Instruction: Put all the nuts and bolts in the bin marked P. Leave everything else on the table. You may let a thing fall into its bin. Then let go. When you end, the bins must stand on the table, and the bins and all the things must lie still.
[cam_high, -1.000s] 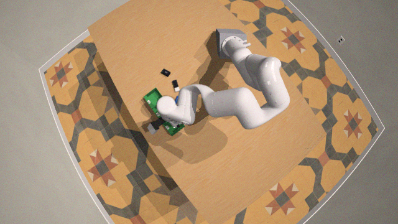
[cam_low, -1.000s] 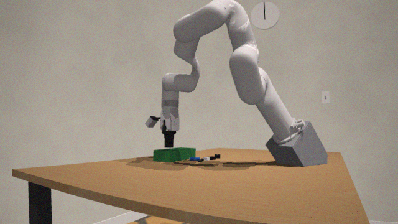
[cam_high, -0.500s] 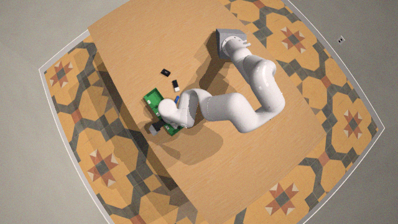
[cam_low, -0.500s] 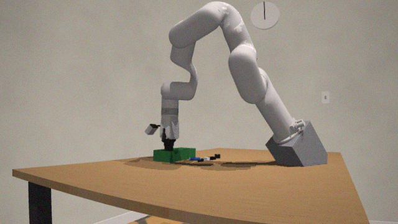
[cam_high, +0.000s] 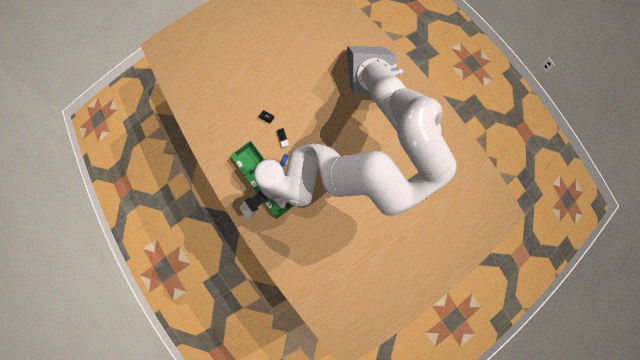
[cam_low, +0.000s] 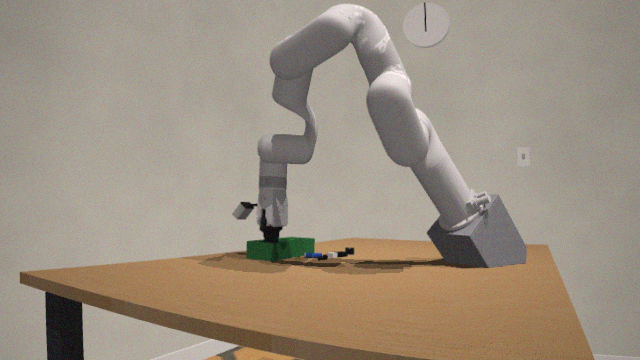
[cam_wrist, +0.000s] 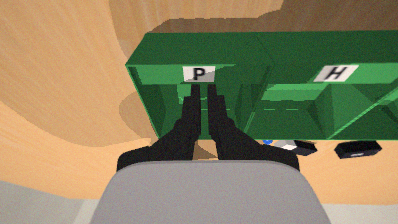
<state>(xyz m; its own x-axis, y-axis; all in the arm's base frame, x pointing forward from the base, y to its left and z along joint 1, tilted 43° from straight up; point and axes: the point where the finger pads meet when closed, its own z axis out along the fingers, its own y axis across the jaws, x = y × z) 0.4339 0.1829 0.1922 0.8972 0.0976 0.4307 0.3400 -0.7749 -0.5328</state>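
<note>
Now: hand 70 mm past the brass nut, 40 mm to the left of it and 30 mm above it. Also, from my hand: blue cylindrical battery 50 mm behind, 110 mm to the right, 30 mm below; then green bin 30 mm ahead, 70 mm to the right, 10 mm below; then black bolt 100 mm behind, 100 mm to the right, 30 mm below.
</note>
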